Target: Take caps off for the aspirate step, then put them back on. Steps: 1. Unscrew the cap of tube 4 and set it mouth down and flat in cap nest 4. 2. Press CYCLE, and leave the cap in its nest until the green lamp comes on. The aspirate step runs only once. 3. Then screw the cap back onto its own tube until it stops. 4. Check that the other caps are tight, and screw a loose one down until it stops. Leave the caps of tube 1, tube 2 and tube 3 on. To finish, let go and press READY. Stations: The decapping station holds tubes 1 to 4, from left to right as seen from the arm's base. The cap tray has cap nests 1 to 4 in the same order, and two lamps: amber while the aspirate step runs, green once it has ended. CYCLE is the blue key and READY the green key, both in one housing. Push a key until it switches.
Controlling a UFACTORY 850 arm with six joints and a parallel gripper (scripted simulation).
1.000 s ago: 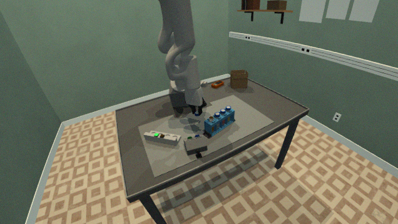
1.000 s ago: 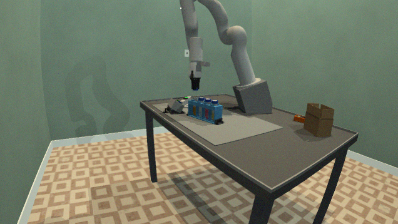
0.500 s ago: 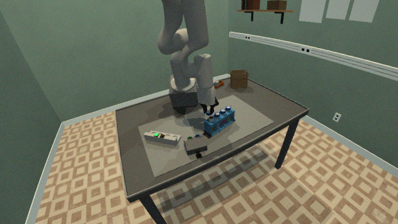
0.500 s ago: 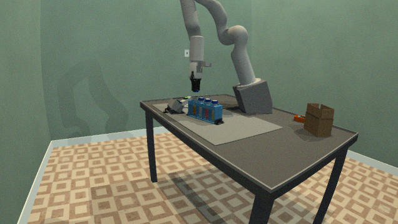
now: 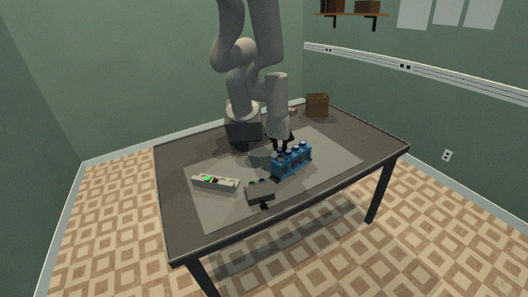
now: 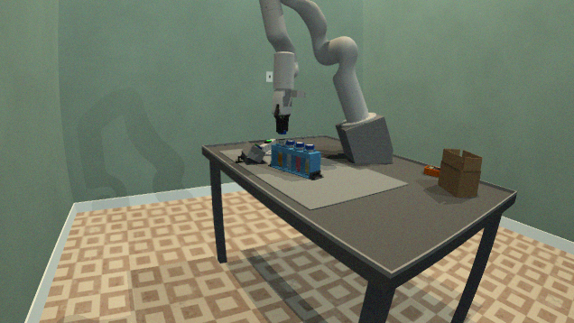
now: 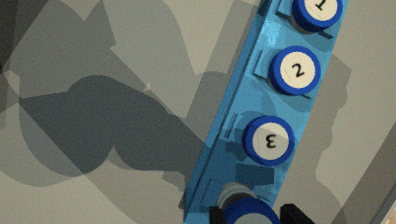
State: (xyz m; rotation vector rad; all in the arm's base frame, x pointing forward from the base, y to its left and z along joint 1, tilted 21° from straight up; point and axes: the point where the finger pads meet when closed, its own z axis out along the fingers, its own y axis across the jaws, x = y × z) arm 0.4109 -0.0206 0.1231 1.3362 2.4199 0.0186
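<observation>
Right now the blue key is 120 mm to the right of my hand, 100 mm below it and 30 mm ahead of it. From my hand the other things lie so: blue cap marked 4: 20 mm below; green key: 170 mm to the right, 100 mm below, 20 mm ahead; grey key housing: 150 mm to the right, 120 mm below, 50 mm ahead.
</observation>
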